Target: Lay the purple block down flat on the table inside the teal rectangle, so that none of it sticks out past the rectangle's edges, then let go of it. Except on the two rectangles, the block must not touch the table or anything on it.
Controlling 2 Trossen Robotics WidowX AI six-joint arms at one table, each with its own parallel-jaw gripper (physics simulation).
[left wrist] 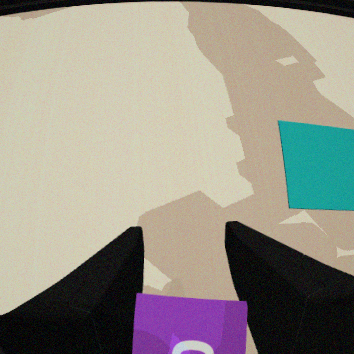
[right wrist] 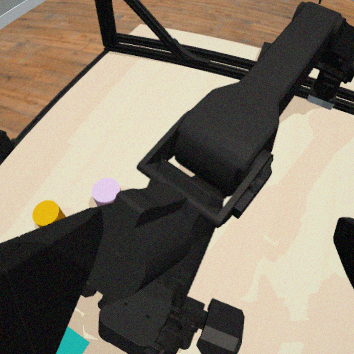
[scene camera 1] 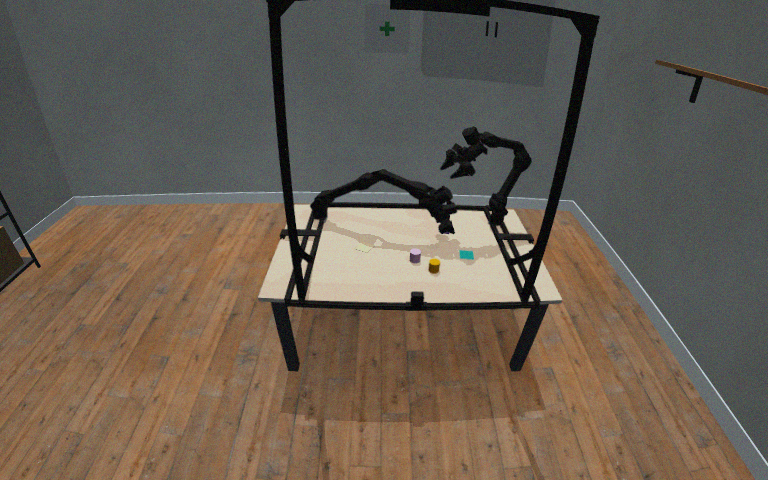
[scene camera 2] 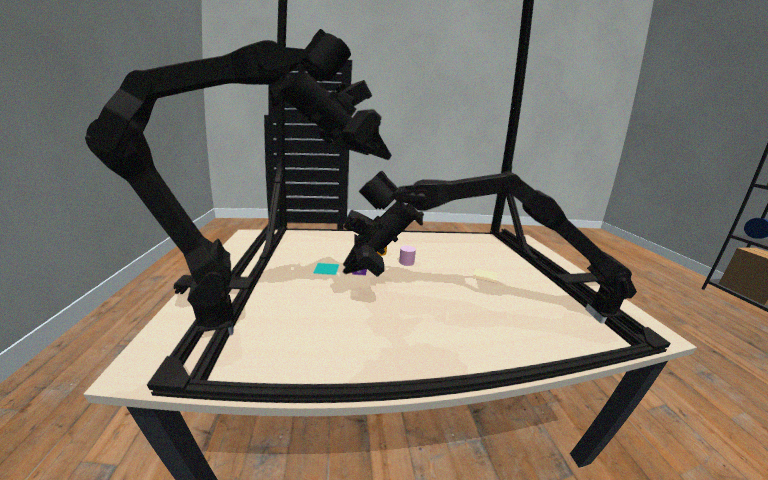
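Pixels of known places: left gripper, fingertip midpoint: [left wrist: 183, 235] [scene camera 1: 453, 231] [scene camera 2: 344, 269]; right gripper, fingertip midpoint: [right wrist: 222, 225] [scene camera 1: 445, 173] [scene camera 2: 378, 155]; left arm's base at its link origin: [right wrist: 322, 91] [scene camera 1: 319, 216] [scene camera 2: 604, 309]; right arm's base at its link origin: [scene camera 1: 496, 222] [scene camera 2: 214, 319].
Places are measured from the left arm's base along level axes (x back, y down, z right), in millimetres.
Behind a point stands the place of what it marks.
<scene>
A purple block [scene camera 2: 359, 272] {x -618, y -37, z 98 mm} [left wrist: 190, 320] {x -628, y -50, z 115 mm} with a white mark is between the fingers of my left gripper [scene camera 1: 446, 230] {x -655, y -35, z 114 mm} [scene camera 2: 362, 271] [left wrist: 183, 235] {x -655, y -35, z 114 mm}, which is shut on it. Its lower part is cut off in the left wrist view; its exact height over the table is hard to tell. The teal rectangle [scene camera 1: 466, 255] {x -713, y 18, z 220 mm} [scene camera 2: 326, 268] {x -714, y 18, z 214 mm} [left wrist: 320, 167] {x -711, y 18, z 208 mm} [right wrist: 72, 342] {x -697, y 18, z 201 mm} lies on the table, right of the fingers in the left wrist view and left of the block in scene camera 2. My right gripper [scene camera 1: 446, 172] {x -590, y -304, z 75 mm} [scene camera 2: 389, 156] {x -590, y -304, z 75 mm} is open and empty, high above the left one.
A lilac cylinder [scene camera 1: 415, 255] {x -483, y -22, z 302 mm} [scene camera 2: 407, 255] {x -486, y -14, z 256 mm} [right wrist: 106, 191] {x -485, y -27, z 275 mm} and an orange cylinder [scene camera 1: 434, 266] {x -563, y -18, z 363 mm} [scene camera 2: 385, 249] {x -546, y 1, z 327 mm} [right wrist: 47, 214] {x -565, y -26, z 334 mm} stand near each other on the table. A pale yellow rectangle [scene camera 1: 363, 247] {x -252, y 18, z 214 mm} [scene camera 2: 485, 275] {x -256, y 18, z 208 mm} lies farther from the teal one. The left arm crosses the right wrist view.
</scene>
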